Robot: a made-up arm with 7 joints. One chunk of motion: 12 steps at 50 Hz.
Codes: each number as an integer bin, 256 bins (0 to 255) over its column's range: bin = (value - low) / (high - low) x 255, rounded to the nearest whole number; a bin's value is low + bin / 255 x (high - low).
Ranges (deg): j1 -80.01..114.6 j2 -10..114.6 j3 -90.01..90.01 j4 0..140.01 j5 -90.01..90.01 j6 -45.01..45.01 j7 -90.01..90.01
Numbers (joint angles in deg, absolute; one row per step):
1: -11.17 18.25 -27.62 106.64 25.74 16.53 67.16
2: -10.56 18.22 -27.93 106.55 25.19 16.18 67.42
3: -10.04 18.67 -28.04 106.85 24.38 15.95 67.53
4: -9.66 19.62 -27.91 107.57 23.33 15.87 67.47
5: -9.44 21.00 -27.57 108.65 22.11 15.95 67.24
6: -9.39 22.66 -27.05 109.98 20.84 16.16 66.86
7: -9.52 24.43 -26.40 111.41 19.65 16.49 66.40
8: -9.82 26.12 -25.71 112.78 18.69 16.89 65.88
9: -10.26 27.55 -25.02 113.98 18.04 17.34 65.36
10: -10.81 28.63 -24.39 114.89 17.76 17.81 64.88
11: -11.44 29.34 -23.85 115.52 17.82 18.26 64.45
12: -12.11 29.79 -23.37 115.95 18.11 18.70 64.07
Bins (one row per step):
1: 90 58 88 194 164 174 223
2: 91 58 88 194 163 173 223
3: 92 59 88 195 162 173 223
4: 92 61 88 196 161 172 223
5: 92 63 88 198 159 173 223
6: 93 67 89 200 157 173 222
7: 92 70 90 203 155 174 222
8: 92 74 91 205 154 175 221
9: 91 77 92 208 153 177 220
10: 91 79 93 209 153 178 219
11: 90 81 94 210 153 179 219
12: 89 81 94 211 153 180 218

